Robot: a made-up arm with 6 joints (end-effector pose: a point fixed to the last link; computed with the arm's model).
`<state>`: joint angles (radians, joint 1 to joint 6).
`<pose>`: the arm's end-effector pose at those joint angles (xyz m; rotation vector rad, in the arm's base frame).
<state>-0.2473 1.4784 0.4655 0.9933 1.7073 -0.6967</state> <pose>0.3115 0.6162 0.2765 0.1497 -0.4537 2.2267</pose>
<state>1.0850 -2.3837 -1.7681 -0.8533 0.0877 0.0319</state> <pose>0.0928 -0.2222 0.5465 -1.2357 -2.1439 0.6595</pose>
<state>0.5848 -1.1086 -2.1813 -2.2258 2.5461 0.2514</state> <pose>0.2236 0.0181 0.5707 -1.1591 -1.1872 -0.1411</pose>
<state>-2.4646 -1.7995 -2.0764 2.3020 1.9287 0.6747</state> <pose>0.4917 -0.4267 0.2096 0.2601 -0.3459 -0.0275</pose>
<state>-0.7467 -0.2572 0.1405 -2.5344 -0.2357 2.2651</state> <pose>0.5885 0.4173 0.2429 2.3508 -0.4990 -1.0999</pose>
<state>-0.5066 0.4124 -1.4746 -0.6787 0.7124 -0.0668</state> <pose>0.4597 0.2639 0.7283 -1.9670 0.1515 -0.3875</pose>
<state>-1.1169 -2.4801 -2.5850 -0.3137 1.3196 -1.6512</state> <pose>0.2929 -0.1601 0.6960 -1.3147 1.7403 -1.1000</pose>
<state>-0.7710 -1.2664 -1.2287 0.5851 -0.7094 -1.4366</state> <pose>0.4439 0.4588 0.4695 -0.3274 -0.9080 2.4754</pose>
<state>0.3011 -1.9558 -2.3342 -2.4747 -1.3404 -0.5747</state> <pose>0.5841 -0.1139 -0.0617 1.5472 -2.2973 -1.1093</pose>
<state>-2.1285 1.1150 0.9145 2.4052 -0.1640 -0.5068</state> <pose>0.0572 -0.0111 -0.2909 0.2846 -2.1076 -2.0201</pose>
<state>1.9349 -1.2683 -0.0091 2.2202 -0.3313 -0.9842</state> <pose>0.3754 -0.0410 -0.3474 1.4119 -0.0835 -1.2236</pose>
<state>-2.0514 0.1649 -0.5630 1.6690 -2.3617 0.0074</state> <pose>0.5498 0.2656 0.2294 -2.4982 0.7438 0.0750</pose>
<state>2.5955 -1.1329 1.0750 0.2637 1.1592 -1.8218</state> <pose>0.7093 0.6544 0.0088 2.3735 0.2330 -1.1132</pose>
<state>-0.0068 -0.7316 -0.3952 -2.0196 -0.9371 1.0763</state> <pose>0.3836 0.2852 0.2182 1.4654 -0.0476 -2.0142</pose>
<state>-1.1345 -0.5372 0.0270 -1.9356 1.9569 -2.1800</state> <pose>0.9307 0.1618 0.6216 -0.1116 -1.6033 1.3261</pose>
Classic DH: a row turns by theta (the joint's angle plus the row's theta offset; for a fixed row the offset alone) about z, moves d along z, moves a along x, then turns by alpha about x. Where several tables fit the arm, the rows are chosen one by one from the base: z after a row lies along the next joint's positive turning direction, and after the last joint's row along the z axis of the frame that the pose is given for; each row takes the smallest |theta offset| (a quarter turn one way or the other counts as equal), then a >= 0, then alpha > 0; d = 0 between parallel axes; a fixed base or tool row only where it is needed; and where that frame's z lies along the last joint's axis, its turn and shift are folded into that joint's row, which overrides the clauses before.
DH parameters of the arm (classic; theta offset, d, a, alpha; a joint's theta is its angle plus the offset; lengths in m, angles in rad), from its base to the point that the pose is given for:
base (fixed): 1.5708 0.1692 0 1.5708
joint 1: 0 0.391 0.0479 1.5708
joint 2: 0 -0.0184 -0.119 -1.5708
joint 3: 0 -0.0407 -0.0708 1.5708
joint 4: 0.6494 0 -0.1465 0
joint 5: 0.9214 -0.2347 0.1005 1.5708
joint 6: 0 -0.3675 0.0392 1.5708
tool (fixed): 0 -0.1149 0 0

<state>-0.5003 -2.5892 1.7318 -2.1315 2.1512 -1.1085</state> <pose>0.2569 0.1606 -0.4500 0.7909 1.4022 0.6343</pose>
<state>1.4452 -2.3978 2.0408 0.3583 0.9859 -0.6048</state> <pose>0.7914 0.4024 -0.1066 0.7473 0.6142 1.5440</pose>
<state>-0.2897 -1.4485 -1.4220 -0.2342 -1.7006 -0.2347</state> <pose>0.3902 0.2125 0.0624 1.5082 -0.8147 -2.2658</pose>
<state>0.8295 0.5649 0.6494 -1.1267 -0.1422 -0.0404</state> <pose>0.5695 -0.3157 -0.1596 1.1897 -0.8333 0.4101</pose>
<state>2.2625 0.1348 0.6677 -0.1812 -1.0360 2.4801</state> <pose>0.5506 0.3075 -0.2817 0.6022 -0.1530 1.9121</pose>
